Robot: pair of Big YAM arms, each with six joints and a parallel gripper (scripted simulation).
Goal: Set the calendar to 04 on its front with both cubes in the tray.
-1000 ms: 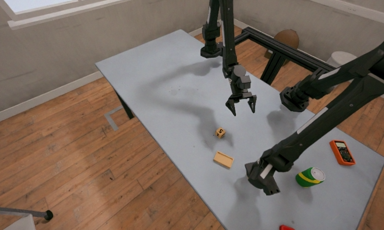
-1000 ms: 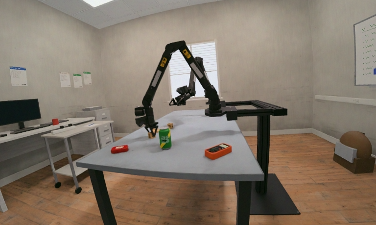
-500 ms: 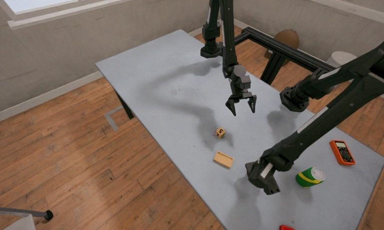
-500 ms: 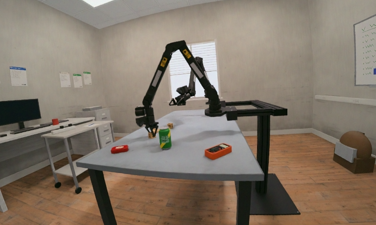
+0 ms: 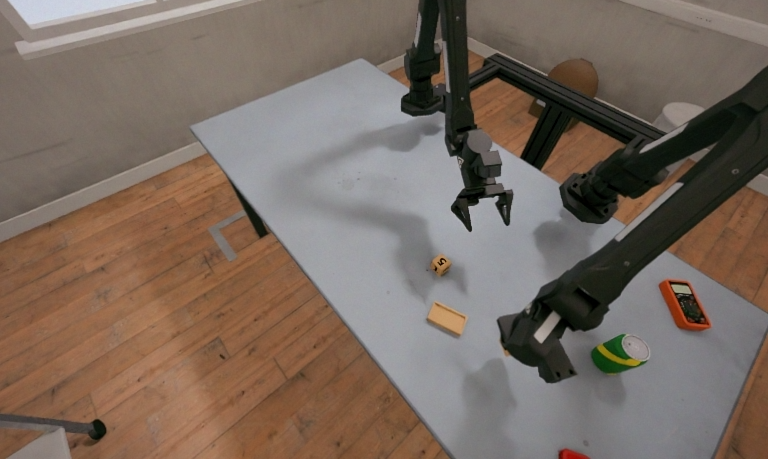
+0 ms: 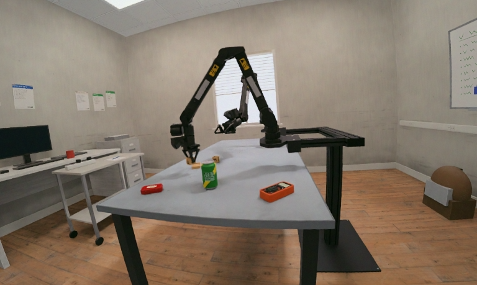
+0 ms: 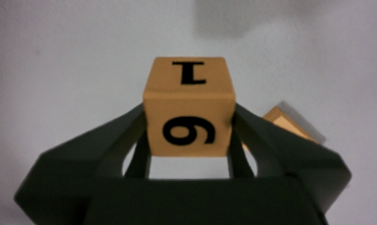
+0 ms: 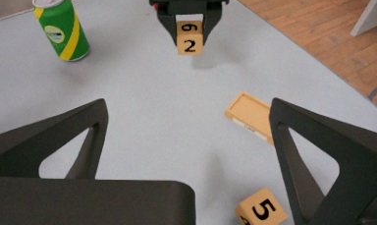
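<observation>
My left hand is 3 cm short of the wooden calendar tray, 14 cm to the left of it and 7 cm above it. The rest, counted from my left hand: orange multimeter (45 cm behind, 28 cm to the left, 7 cm below); red tin (10 cm ahead, 26 cm to the left, 7 cm below); green can (16 cm behind, 19 cm to the left, 2 cm below).
</observation>
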